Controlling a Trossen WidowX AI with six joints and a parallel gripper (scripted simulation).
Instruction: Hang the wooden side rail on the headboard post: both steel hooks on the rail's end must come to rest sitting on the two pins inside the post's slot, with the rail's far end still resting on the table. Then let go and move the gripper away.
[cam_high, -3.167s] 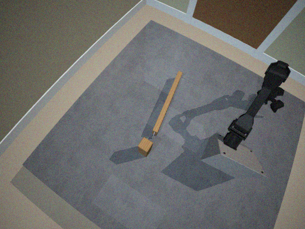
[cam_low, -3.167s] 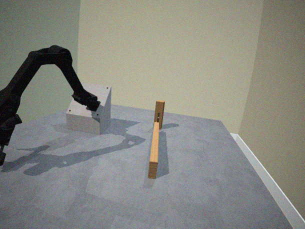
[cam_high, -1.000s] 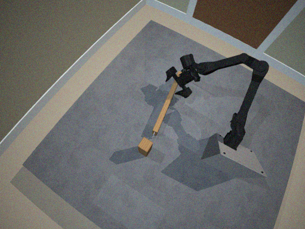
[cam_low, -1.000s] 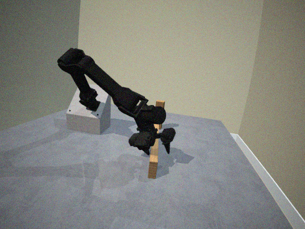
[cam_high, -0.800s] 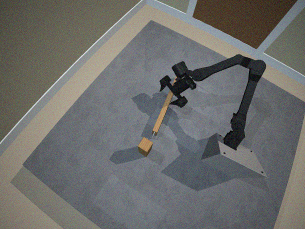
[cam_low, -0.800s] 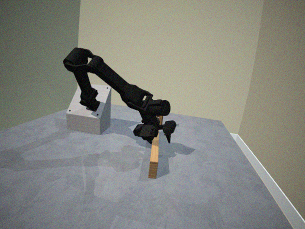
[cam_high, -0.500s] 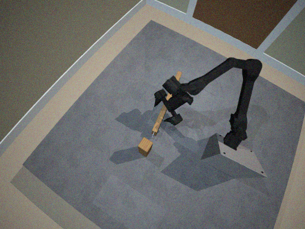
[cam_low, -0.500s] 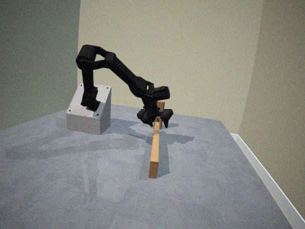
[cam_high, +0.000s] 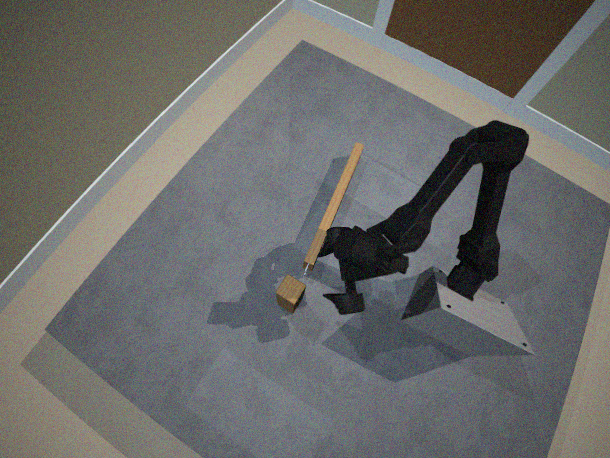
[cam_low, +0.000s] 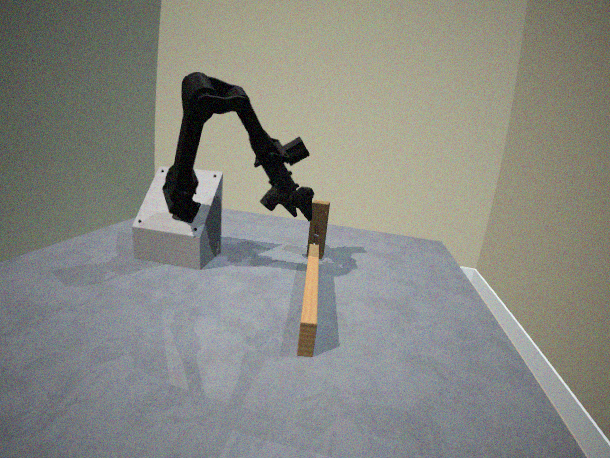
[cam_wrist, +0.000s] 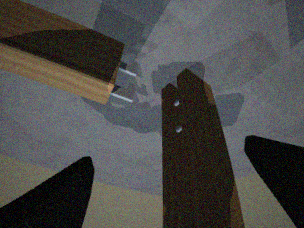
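Now: gripper tip 4 cm short of the wooden headboard post, 7 cm to the right of it and 5 cm above it.
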